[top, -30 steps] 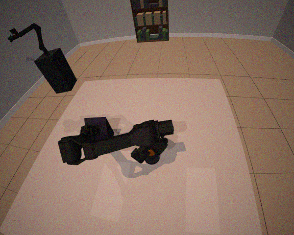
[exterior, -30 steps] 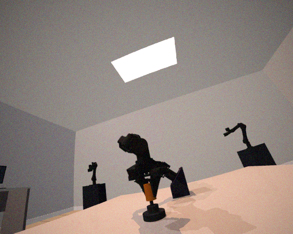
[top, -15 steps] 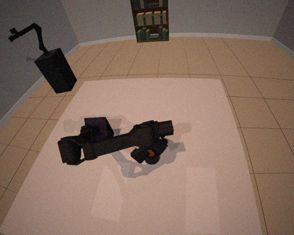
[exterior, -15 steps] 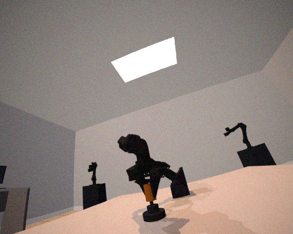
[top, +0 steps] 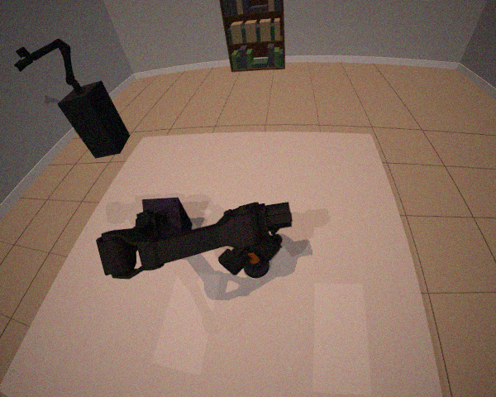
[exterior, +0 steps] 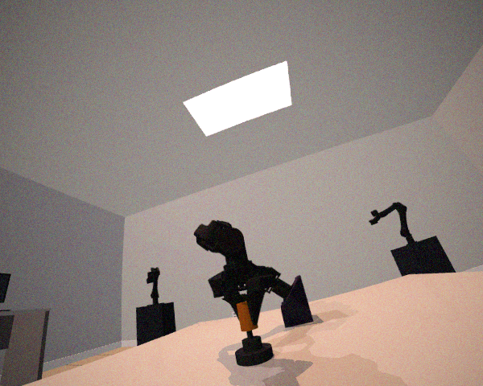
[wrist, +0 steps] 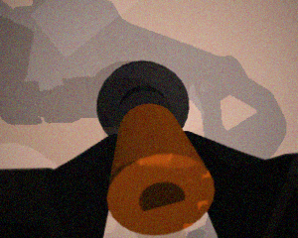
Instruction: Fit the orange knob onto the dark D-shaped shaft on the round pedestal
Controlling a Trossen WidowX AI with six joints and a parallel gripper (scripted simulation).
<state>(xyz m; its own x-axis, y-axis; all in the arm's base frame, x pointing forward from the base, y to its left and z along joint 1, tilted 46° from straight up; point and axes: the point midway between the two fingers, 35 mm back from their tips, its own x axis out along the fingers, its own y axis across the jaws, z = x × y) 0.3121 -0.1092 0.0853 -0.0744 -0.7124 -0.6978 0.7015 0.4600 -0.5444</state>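
Now: the orange knob 20 mm above my gripper tip. The rest, counted from my gripper tip: round pedestal: 40 mm below.
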